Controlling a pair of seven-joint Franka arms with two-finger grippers.
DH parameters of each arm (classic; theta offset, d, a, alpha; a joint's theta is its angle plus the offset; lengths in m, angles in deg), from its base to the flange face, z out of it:
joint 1: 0 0.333 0 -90
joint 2: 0 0 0 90
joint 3: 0 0.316 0.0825 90
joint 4: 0 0 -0.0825 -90
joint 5: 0 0.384 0 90
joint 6: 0 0 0.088 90
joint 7: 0 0.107 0 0
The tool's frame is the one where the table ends.
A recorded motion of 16 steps. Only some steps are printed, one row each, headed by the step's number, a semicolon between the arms.
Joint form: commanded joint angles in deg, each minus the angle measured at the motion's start. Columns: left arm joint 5, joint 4, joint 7, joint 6, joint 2, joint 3, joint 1; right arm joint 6, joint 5, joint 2, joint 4, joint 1, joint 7, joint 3.
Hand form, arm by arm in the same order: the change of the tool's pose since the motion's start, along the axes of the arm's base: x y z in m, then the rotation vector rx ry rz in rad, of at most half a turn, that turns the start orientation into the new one. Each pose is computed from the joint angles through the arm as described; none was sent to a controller.
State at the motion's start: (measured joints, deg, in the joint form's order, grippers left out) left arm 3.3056 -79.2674 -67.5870 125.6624 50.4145 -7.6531 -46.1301; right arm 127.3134 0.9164 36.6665 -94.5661 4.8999 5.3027 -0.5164
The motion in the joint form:
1: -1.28 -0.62 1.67 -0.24 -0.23 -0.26 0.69; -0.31 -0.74 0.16 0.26 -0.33 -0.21 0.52
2: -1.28 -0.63 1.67 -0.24 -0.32 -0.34 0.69; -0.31 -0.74 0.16 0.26 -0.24 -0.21 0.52
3: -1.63 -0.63 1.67 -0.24 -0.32 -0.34 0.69; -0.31 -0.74 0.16 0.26 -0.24 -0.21 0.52
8: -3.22 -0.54 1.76 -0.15 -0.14 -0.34 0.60; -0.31 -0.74 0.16 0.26 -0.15 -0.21 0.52
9: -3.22 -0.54 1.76 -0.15 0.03 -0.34 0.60; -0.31 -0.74 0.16 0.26 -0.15 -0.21 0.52
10: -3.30 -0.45 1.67 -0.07 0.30 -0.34 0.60; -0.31 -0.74 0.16 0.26 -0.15 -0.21 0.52
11: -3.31 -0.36 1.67 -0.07 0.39 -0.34 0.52; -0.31 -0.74 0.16 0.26 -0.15 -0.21 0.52
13: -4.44 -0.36 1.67 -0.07 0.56 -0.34 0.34; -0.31 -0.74 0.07 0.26 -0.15 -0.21 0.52
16: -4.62 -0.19 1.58 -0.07 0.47 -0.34 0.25; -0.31 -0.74 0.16 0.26 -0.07 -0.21 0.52
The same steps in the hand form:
1: 0.0019 0.0053 -0.0017 -0.0062 0.0237 -0.0071; 0.0004 0.0012 -0.0004 -0.0043 0.0034 0.0137
2: 0.0014 0.0046 -0.0006 -0.0079 0.0235 -0.0080; 0.0003 0.0023 -0.0004 -0.0043 0.0034 0.0153
3: 0.0013 0.0045 -0.0006 -0.0106 0.0273 -0.0042; 0.0003 0.0023 -0.0004 -0.0043 0.0034 0.0153
8: -0.0003 0.0031 -0.0019 -0.0233 0.0451 0.0106; 0.0002 0.0033 -0.0004 -0.0043 0.0034 0.0169
9: -0.0006 0.0034 -0.0041 -0.0212 0.0472 0.0106; 0.0002 0.0033 -0.0004 -0.0043 0.0034 0.0169
10: -0.0007 0.0035 -0.0067 -0.0206 0.0495 0.0135; 0.0002 0.0033 -0.0004 -0.0043 0.0034 0.0169
11: -0.0013 0.0027 -0.0071 -0.0207 0.0497 0.0123; 0.0002 0.0033 -0.0004 -0.0043 0.0034 0.0169
13: -0.0040 0.0012 -0.0092 -0.0272 0.0643 0.0219; 0.0004 0.0033 0.0006 -0.0042 0.0018 0.0168
16: -0.0041 -0.0003 -0.0068 -0.0318 0.0634 0.0240; 0.0001 0.0043 -0.0004 -0.0043 0.0034 0.0182

